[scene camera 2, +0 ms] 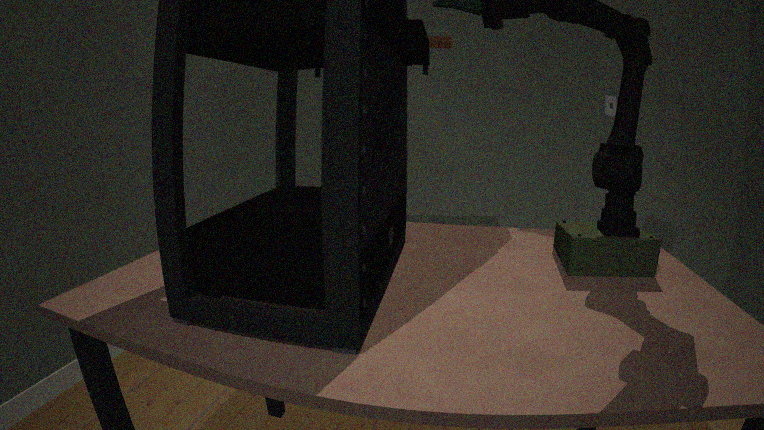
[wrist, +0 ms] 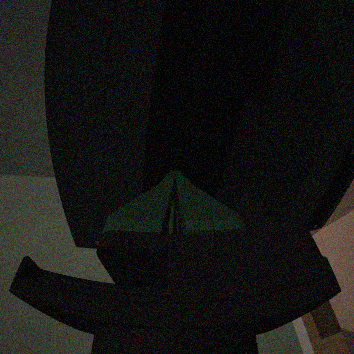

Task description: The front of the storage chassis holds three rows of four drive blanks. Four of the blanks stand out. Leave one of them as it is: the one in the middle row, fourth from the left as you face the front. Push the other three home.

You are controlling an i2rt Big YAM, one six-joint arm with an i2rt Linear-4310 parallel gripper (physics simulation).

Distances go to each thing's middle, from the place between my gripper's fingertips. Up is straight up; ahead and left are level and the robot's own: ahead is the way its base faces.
Right now the black rack [scene camera 2: 334, 248] is 210 mm ahead of my hand, 20 mm to the right of it and 170 mm below it.
